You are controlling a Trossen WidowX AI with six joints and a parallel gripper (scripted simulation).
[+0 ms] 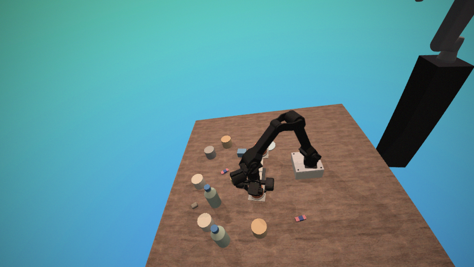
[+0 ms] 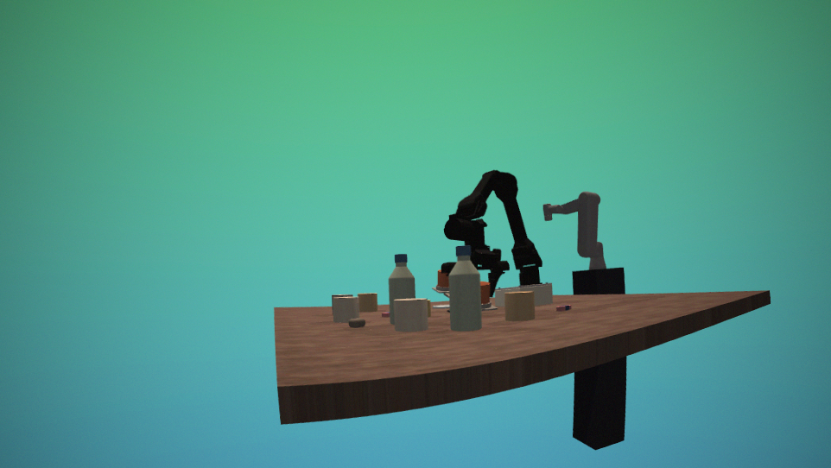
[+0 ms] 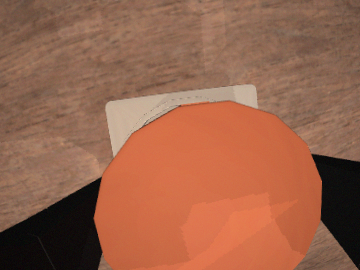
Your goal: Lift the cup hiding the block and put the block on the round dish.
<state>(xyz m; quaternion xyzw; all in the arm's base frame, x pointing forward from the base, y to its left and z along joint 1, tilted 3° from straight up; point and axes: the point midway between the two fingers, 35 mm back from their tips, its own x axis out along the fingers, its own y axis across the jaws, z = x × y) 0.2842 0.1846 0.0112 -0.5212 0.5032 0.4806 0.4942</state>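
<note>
Now: gripper tip 10 mm above the grey block. Also, from my gripper tip: blue box: 290 mm to the right, 140 mm ahead, 30 mm below; orange cup: 20 mm to the left, 10 mm above; yellow ring: 140 mm ahead, 80 mm to the right, 30 mm below.
</note>
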